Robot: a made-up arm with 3 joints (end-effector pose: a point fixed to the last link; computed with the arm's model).
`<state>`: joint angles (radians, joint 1 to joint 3).
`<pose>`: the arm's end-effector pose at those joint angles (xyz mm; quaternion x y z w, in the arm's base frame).
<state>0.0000 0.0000 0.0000</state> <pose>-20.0 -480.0 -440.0 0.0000 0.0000 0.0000 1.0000</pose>
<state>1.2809 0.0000 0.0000</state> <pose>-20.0 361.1 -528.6 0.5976 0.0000 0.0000 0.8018</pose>
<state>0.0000 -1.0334 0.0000</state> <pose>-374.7 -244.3 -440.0 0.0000 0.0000 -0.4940 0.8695</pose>
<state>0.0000 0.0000 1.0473</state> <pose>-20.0 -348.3 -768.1 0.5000 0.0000 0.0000 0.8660</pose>
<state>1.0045 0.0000 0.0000</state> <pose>-20.0 181.3 -604.1 0.4814 0.0000 0.0000 0.8765</pose>
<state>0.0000 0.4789 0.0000</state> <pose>181.5 -445.4 -440.0 0.0000 0.0000 0.2372 0.9715</pose>
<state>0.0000 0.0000 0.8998</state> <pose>-20.0 -386.8 -733.0 0.4349 0.0000 0.0000 0.9005</pose>
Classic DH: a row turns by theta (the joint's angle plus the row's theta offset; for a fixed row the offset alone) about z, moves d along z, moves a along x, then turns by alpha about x. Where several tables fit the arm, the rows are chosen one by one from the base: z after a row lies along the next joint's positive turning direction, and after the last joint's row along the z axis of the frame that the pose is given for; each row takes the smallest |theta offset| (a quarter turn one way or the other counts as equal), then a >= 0, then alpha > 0; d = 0 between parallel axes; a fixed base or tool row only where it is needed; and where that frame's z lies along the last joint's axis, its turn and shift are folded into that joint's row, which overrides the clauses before.
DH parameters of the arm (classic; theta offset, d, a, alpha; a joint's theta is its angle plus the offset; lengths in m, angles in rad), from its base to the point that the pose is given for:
base (fixed): 1.5708 0.08 0 1.5708
joint 1: 0 0.01 -0.05 -1.5708
joint 2: 0 -0.57 -0.08 1.5708
joint 3: 0 -0.03 -0.35 -1.5708
tool (fixed): -1.5708 0.05 0 0

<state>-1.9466 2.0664 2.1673</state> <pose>-41.9 -784.5 510.1 0.0564 0.7594 -0.4013 0.5090</pose>
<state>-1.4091 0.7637 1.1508</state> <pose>173.9 -900.5 201.2 -0.1195 0.3570 0.1069 0.9202</pose>
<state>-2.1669 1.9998 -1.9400</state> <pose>-62.0 -151.4 322.8 0.4787 -0.0953 -0.8360 0.2508</pose>
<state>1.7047 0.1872 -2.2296</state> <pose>-51.8 305.6 237.4 -0.2583 -0.0862 -0.0361 0.9615</pose>
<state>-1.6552 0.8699 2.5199</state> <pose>-143.4 -815.0 108.6 0.3800 0.3663 -0.2082 0.8234</pose>
